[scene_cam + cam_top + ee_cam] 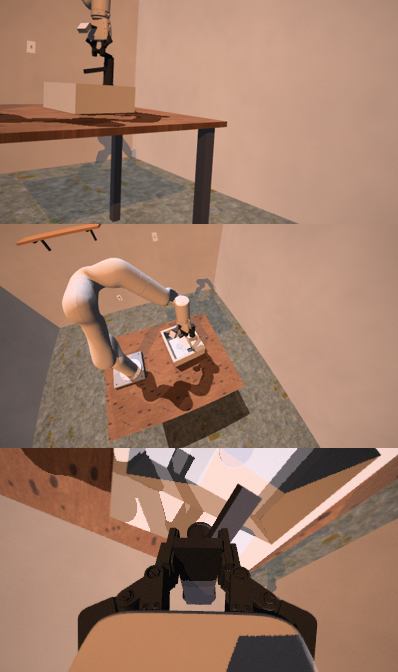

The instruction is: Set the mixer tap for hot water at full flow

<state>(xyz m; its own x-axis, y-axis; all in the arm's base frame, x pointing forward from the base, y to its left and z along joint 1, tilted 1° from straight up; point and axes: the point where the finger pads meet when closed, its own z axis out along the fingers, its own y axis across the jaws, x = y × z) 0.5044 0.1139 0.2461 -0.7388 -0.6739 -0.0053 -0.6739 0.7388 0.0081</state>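
The lever lies 3 cm to the left of my hand and 3 cm ahead of it. The rest, counted from my hand: sink basin: 24 cm below, 4 cm behind, 3 cm to the left.
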